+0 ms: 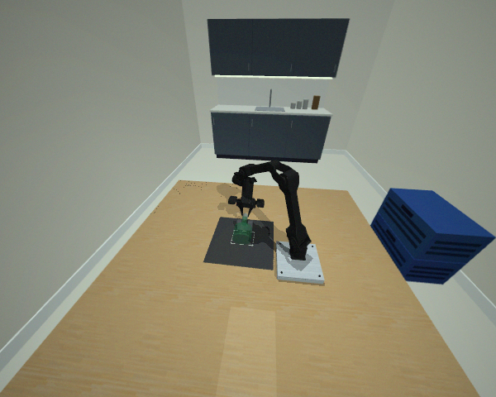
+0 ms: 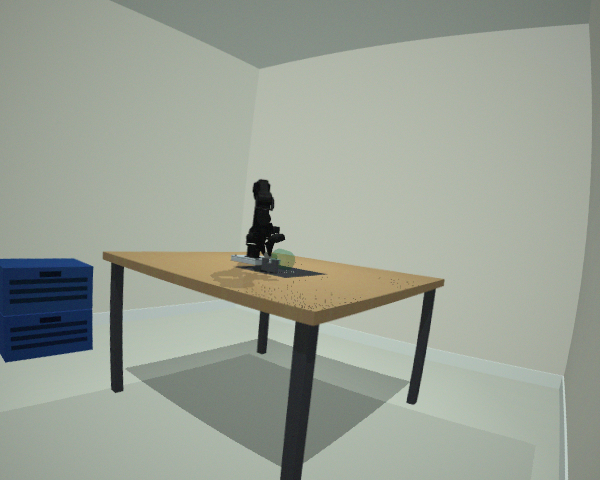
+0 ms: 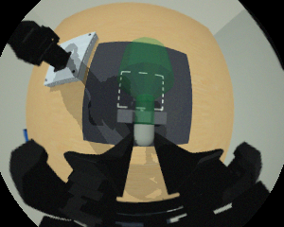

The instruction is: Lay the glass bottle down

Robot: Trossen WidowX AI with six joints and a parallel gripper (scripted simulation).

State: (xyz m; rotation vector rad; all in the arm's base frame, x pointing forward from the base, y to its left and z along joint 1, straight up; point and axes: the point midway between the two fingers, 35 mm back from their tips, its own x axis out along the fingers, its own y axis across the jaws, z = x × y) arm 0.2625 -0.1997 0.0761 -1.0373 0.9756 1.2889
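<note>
Now: gripper tip 5 cm to the right of the green glass bottle and 1 cm above it. The rest, counted from my gripper tip: dark mat: 10 cm to the left, 7 cm below.
</note>
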